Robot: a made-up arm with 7 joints.
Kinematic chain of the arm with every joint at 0, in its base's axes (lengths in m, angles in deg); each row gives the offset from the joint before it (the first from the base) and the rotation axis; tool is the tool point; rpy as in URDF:
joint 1: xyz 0 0 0.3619 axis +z
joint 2: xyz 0 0 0 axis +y
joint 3: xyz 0 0 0.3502 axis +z
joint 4: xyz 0.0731 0 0 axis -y
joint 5: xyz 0.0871 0 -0.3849 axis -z
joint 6: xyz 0 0 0 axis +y
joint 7: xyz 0.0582 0 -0.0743 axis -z
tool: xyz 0 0 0 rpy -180 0 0
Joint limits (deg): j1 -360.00..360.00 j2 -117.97..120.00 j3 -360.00..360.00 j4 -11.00..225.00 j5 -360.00..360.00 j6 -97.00..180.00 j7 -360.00..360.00
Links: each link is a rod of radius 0.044 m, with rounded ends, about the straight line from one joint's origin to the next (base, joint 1, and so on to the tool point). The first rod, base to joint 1, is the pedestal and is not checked.
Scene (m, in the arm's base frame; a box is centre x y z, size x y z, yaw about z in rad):
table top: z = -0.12
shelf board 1: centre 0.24 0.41 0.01 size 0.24 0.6 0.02 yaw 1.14
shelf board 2: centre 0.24 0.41 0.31 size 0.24 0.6 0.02 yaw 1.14
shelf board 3: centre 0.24 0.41 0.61 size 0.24 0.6 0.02 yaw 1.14
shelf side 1: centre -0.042 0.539 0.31 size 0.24 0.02 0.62 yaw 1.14
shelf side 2: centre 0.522 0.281 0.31 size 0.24 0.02 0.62 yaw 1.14
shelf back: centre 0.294 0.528 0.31 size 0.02 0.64 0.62 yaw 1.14
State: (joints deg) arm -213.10 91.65 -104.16 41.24 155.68 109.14 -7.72
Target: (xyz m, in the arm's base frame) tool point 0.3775 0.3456 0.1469
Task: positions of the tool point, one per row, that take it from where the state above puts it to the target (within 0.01 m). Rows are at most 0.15 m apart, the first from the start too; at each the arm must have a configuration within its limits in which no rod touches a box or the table.
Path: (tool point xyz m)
1: 0.2129 0.3705 0.4243
2: 0.2545 0.2474 0.4186
3: 0.2489 0.1216 0.4188
4: 0.2782 0.1297 0.3347
5: 0.2840 0.1186 0.2401
6: 0.2612 0.0925 0.1469
7: 0.3151 0.1708 0.1381
8: 0.3551 0.2564 0.1397
9: 0.3775 0.3456 0.1469

